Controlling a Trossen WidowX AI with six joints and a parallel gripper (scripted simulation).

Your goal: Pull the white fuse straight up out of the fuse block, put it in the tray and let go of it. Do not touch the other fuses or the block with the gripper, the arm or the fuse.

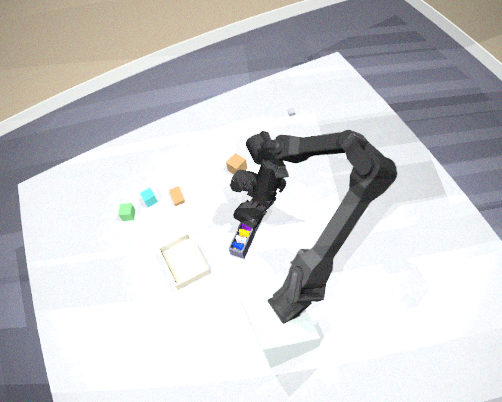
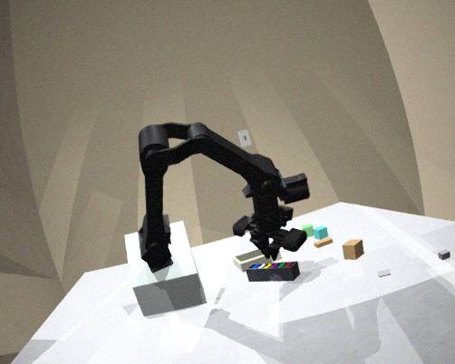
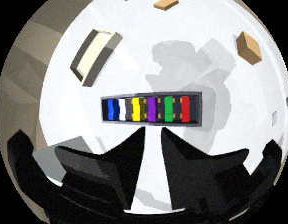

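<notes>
Right now my gripper tip is 1 cm past the white fuse, 5 cm to the right of it and 4 cm above it. From my gripper tip the other things lie so: flat brown piece 24 cm ahead, 13 cm to the left, 6 cm below; then tan cube 22 cm ahead, 7 cm to the right, 4 cm below; then tray 3 cm ahead, 21 cm to the left, 6 cm below.
</notes>
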